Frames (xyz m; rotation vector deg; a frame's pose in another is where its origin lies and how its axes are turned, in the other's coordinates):
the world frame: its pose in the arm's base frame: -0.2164 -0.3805 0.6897 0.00 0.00 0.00
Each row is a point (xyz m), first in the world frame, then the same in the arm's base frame.
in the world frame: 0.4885 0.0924 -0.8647
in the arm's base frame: 0.2721 -0.2881 -0.1750
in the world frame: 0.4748 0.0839 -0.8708
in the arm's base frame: 0.2584 -0.2966 -0.1811
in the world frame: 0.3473 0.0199 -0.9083
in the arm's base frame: 0.1309 -0.3606 -0.2186
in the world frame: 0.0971 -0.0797 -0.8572
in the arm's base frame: -0.1193 -0.4602 -0.1675
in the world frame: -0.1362 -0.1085 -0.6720
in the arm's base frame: -0.3526 -0.4890 0.0177
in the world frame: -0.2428 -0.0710 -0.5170
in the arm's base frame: -0.4592 -0.4515 0.1727
